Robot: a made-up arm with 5 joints.
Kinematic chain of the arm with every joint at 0, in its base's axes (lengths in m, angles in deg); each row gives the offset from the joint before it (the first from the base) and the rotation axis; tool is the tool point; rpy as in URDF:
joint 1: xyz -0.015 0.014 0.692 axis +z
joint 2: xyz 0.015 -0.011 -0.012 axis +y
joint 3: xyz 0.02 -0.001 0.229 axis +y
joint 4: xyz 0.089 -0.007 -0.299 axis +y
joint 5: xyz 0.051 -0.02 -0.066 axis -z
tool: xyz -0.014 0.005 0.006 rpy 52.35 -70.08 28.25
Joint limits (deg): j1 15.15..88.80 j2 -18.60..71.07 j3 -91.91..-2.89 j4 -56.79..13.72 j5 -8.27..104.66
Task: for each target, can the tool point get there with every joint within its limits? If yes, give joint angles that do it. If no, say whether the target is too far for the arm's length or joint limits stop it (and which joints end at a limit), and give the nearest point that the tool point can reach.
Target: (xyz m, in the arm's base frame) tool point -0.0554 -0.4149 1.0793
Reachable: no: joint limits stop it (at a limit: joint 1, joint 2, joint 3, joint 4, joint 5) | nearest point 0.1513 0.0313 1.1631 | short by 0.499 m
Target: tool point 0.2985 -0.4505 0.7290
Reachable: no: joint limits stop it (at a limit: joint 1, joint 2, joint 4, joint 5) | nearest point 0.2146 0.0388 0.6919 | short by 0.498 m
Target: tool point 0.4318 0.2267 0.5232
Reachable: yes | joints 28.26 56.14 -80.75 0.19 75.52
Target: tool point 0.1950 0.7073 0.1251
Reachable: no: too far | nearest point 0.1254 0.4774 0.4267 | short by 0.386 m
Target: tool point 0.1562 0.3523 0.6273
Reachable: yes | joints 67.77 19.89 -42.59 -18.33 15.42
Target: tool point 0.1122 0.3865 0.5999
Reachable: yes | joints 74.68 25.70 -45.51 -9.31 77.82
